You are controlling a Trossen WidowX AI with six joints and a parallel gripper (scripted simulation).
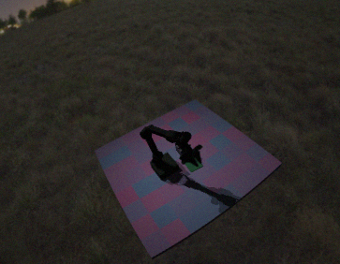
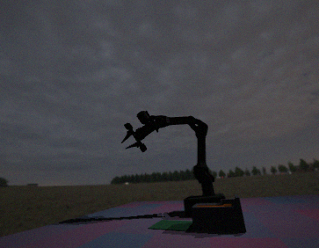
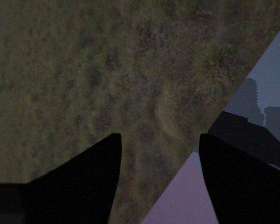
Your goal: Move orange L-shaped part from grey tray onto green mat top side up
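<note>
The orange L-shaped part is 130 mm ahead of my gripper tip, 460 mm to the left of it and 310 mm below it. The rest, counted from my gripper tip: green mat 120 mm ahead, 290 mm to the left, 370 mm below.
</note>
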